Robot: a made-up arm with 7 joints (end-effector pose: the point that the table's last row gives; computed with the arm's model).
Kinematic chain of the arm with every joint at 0, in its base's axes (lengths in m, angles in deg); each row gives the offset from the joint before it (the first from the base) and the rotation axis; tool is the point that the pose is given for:
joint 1: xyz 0 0 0.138 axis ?
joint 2: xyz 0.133 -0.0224 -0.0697 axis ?
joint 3: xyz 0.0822 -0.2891 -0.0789 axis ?
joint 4: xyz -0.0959 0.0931 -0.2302 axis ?
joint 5: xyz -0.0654 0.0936 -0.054 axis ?
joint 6: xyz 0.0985 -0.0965 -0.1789 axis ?
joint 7: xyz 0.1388 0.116 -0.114 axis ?
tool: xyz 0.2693 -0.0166 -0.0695
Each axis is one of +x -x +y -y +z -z.
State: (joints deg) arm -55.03 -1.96 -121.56 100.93 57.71 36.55 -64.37
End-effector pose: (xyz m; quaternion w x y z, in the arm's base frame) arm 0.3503 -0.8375 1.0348 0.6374 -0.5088 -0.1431 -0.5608
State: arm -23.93 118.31 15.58 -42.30 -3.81 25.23 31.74
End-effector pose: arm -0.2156 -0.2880 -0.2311 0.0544 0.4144 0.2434 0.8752
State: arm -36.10 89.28 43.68 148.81 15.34 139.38 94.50
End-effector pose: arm 0.1290 -0.0349 -0.1404 0.8407 0.4028 -0.2990 0.2040
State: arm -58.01 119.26 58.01 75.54 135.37 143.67 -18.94
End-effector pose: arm 0.3645 0.2971 0.1021 0.2074 0.7916 0.5127 -0.2597
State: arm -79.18 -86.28 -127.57 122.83 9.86 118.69 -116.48
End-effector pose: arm -0.9253 0.1233 0.2306 0.2489 -0.1156 -0.0062 0.9616
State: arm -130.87 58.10 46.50 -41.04 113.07 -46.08 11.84
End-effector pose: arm 0.1320 -0.4408 0.9487 0.2065 0.7193 -0.6632 0.0113
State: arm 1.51 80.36 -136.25 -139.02 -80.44 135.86 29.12
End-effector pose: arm 0.7798 -0.3771 0.3943 0.5101 -0.3558 -0.6667 -0.4107
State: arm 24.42 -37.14 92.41 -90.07 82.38 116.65 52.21
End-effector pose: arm -0.1763 0.1460 -0.0773 0.0353 -0.3960 0.2968 -0.8682
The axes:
joint 1: +x
joint 2: +z
joint 3: +x
joint 4: -z
joint 5: +y
joint 6: +z
joint 7: -y

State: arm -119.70 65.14 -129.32 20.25 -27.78 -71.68 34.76
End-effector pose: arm 0.4801 0.2786 -0.0050 0.0032 -0.0999 -0.3740 0.9220
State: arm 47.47 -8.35 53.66 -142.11 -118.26 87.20 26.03
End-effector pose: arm -0.2730 0.1184 -0.2675 0.5949 0.0339 0.7551 0.2736
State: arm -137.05 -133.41 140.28 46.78 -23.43 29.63 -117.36
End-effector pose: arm 0.1614 0.4643 -0.0314 0.8299 -0.3715 -0.0508 0.4130
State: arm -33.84 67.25 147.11 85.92 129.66 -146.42 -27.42
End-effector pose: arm 0.6660 -0.5018 0.4441 0.3213 0.6789 -0.4586 -0.4749
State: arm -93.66 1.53 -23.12 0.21 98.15 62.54 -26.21
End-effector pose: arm -0.4376 -0.6748 0.2475 0.4599 -0.1848 0.7594 -0.4215
